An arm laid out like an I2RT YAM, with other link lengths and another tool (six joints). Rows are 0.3 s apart.
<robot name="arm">
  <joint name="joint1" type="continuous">
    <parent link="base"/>
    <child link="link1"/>
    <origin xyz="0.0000 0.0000 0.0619" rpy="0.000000 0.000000 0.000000"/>
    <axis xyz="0 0 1"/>
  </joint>
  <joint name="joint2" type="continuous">
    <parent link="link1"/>
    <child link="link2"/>
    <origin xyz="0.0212 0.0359 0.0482" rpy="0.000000 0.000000 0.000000"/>
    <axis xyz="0 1 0"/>
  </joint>
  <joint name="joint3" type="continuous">
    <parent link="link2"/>
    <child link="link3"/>
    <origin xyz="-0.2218 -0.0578 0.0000" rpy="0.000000 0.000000 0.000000"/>
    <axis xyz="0 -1 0"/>
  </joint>
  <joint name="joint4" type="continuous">
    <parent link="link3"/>
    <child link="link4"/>
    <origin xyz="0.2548 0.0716 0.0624" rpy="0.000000 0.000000 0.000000"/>
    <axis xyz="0 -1 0"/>
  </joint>
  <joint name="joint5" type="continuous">
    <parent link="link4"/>
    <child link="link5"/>
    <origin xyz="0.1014 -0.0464 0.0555" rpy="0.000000 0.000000 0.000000"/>
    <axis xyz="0 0 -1"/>
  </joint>
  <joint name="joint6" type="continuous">
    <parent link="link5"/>
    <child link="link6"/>
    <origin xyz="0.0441 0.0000 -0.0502" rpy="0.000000 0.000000 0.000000"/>
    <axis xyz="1 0 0"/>
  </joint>
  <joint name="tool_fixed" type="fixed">
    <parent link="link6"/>
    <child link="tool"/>
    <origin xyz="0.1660 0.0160 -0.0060" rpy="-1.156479 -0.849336 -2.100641"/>
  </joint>
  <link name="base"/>
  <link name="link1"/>
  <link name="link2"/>
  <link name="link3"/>
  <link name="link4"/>
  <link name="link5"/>
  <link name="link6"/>
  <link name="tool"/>
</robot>
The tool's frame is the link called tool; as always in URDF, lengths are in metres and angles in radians. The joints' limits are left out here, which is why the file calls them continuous.
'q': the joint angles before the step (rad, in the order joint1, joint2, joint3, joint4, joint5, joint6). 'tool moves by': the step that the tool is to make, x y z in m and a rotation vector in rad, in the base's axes. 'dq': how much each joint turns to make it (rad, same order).
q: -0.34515 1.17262 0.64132 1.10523 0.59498 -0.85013
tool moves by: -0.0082 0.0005 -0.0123 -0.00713 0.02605 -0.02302
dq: 0.00016 -0.02340 -0.05599 0.02802 0.01110 -0.03102
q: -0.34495 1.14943 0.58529 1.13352 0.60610 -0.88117
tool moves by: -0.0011 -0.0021 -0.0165 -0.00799 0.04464 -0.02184
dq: -0.00273 0.01246 -0.03823 0.03185 0.00415 -0.03577
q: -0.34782 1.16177 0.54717 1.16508 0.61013 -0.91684
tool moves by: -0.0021 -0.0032 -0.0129 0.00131 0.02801 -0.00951
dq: -0.01101 0.00064 -0.03159 0.01001 -0.00563 -0.00790
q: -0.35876 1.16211 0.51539 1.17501 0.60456 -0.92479
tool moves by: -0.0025 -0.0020 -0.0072 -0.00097 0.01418 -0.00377
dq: -0.01005 -0.00415 -0.02273 0.00706 -0.00841 -0.00245
